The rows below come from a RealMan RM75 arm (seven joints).
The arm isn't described. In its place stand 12 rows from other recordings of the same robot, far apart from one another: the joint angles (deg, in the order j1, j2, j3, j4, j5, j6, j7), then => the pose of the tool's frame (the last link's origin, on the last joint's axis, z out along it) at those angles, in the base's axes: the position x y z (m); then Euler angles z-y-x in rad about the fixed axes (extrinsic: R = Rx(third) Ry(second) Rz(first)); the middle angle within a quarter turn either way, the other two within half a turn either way.
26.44, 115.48, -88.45, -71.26, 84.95, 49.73, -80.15 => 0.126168, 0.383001, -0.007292, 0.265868, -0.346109, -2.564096
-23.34, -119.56, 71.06, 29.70, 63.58, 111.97, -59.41 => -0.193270, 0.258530, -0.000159, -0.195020, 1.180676, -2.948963
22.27, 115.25, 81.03, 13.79, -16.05, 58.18, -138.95 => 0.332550, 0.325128, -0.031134, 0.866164, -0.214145, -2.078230
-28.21, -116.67, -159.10, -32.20, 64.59, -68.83, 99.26 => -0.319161, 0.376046, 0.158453, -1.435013, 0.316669, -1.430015
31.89, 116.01, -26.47, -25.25, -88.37, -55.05, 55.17 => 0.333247, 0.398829, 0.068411, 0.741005, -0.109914, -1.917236
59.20, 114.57, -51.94, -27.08, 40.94, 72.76, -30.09 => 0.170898, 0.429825, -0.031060, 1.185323, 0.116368, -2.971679
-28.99, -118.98, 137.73, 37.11, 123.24, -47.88, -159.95 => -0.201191, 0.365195, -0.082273, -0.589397, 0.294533, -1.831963
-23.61, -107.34, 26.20, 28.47, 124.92, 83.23, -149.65 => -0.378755, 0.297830, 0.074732, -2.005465, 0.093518, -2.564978
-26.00, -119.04, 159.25, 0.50, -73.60, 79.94, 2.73 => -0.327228, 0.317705, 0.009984, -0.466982, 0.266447, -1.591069
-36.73, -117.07, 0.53, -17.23, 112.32, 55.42, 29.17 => -0.259588, 0.329050, -0.112871, 0.205734, 0.309871, -2.288637
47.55, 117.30, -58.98, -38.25, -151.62, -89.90, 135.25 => 0.240928, 0.354591, -0.026696, 0.980362, 0.354202, 2.998425
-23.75, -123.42, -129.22, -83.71, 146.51, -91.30, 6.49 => -0.254094, 0.329473, 0.071437, -1.558213, -0.278110, -2.706297
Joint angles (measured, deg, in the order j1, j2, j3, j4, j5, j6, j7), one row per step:
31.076 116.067 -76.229 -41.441 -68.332 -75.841 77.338
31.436 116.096 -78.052 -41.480 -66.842 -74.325 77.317
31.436 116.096 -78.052 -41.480 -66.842 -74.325 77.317
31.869 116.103 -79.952 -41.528 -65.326 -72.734 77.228
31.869 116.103 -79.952 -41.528 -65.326 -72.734 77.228
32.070 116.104 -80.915 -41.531 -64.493 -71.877 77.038
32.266 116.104 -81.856 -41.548 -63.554 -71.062 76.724
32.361 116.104 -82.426 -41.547 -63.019 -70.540 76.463
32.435 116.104 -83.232 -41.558 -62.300 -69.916 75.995
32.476 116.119 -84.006 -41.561 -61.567 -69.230 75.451
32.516 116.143 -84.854 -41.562 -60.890 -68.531 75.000
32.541 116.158 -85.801 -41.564 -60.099 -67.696 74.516
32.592 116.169 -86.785 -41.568 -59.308 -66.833 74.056
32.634 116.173 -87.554 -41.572 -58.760 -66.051 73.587
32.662 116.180 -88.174 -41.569 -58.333 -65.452 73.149
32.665 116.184 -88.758 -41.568 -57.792 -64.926 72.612
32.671 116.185 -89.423 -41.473 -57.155 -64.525 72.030
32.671 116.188 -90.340 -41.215 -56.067 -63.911 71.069
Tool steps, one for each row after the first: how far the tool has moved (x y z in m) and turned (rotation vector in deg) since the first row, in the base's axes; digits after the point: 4 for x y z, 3 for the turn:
-0.0042 0.0017 -0.0040 -0.064 0.047 -0.208
-0.0042 0.0017 -0.0040 -0.064 0.047 -0.208
-0.0087 0.0036 -0.0081 -0.098 0.003 -0.344
-0.0087 0.0036 -0.0081 -0.098 0.003 -0.344
-0.0108 0.0045 -0.0102 0.008 -0.035 -0.416
-0.0130 0.0055 -0.0119 0.215 0.004 -0.410
-0.0141 0.0060 -0.0131 0.385 -0.042 -0.411
-0.0153 0.0063 -0.0148 0.618 -0.139 -0.306
-0.0163 0.0067 -0.0164 0.946 -0.249 -0.261
-0.0171 0.0068 -0.0185 1.141 -0.417 -0.248
-0.0179 0.0071 -0.0208 1.384 -0.602 -0.322
-0.0188 0.0073 -0.0232 1.595 -0.818 -0.395
-0.0192 0.0077 -0.0251 1.875 -1.140 -0.437
-0.0195 0.0078 -0.0268 2.110 -1.426 -0.415
-0.0198 0.0079 -0.0281 2.420 -1.602 -0.352
-0.0200 0.0076 -0.0297 2.611 -1.726 -0.246
-0.0198 0.0074 -0.0317 2.999 -1.829 -0.242

